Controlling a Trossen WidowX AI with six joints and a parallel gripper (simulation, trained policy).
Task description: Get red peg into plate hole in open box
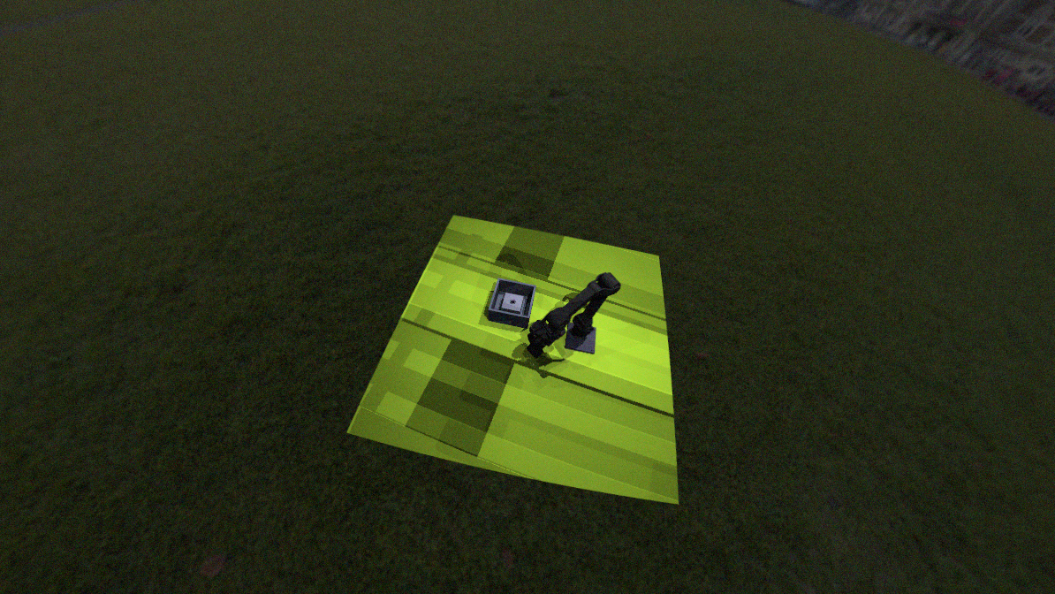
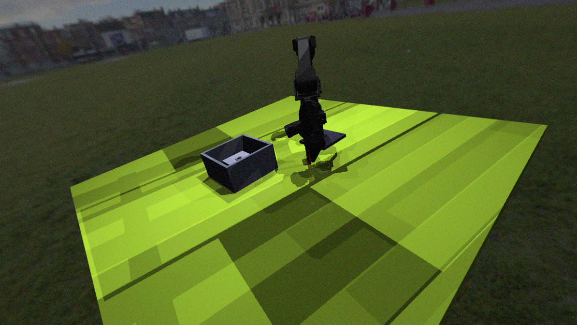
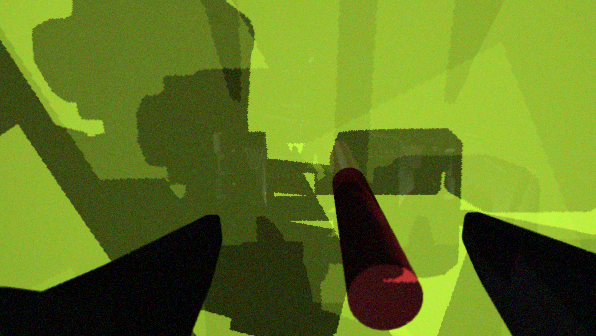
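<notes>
Now: gripper tip 10 mm to the left of the red peg and 10 mm below it. Round my gripper tip: pale plate (200 mm to the right, 160 mm ahead, 20 mm above); then dark box (200 mm to the right, 160 mm ahead).
</notes>
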